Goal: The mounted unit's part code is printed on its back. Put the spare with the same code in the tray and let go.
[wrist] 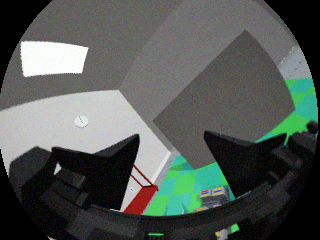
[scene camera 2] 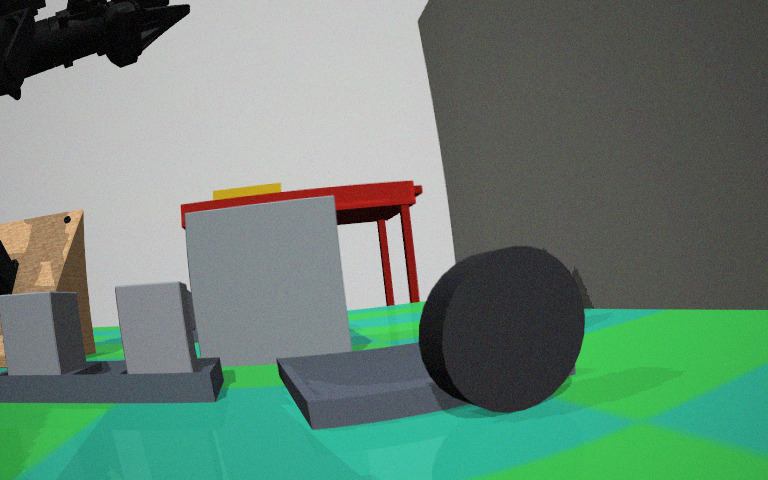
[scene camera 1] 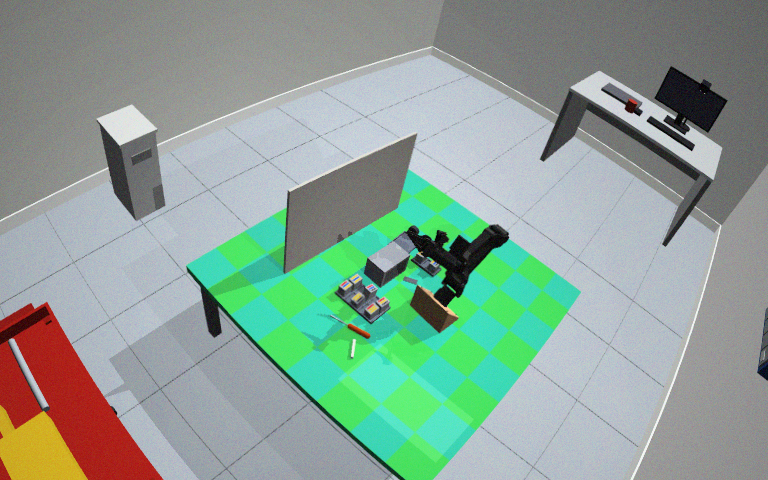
The gripper [scene camera 1: 407, 232] is open and holds nothing. Further things: a dark disc [scene camera 2: 502, 330], a flat grey tray [scene camera 2: 334, 390] and a mounted unit [scene camera 2: 266, 282].
The gripper is seen too in the wrist view [wrist: 172, 136]. The mounted unit is seen too in scene camera 1 [scene camera 1: 386, 264].
